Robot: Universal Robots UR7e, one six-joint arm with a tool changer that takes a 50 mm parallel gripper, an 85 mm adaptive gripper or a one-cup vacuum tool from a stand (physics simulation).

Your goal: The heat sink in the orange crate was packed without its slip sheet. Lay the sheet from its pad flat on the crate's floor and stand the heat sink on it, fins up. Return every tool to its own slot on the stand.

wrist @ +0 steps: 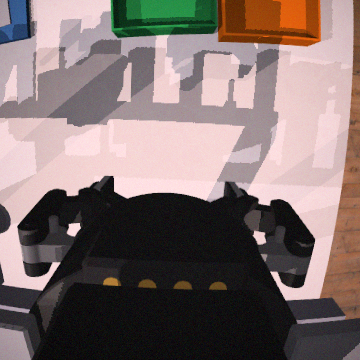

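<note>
The orange crate is cut off by the top edge of the wrist view, right of centre; its near wall and part of its inside show. The heat sink, the slip sheet and its pad do not show. My gripper, the black adaptive one with jointed fingers, is open, its two fingertips wide apart with nothing between them. It hangs above the pale table, on the near side of the crates.
A green crate stands against the orange crate's left side. Part of a blue container shows at the top left. Grey angular parts show at both lower corners, beside the gripper body. Wooden floor lies beyond the table's right edge.
</note>
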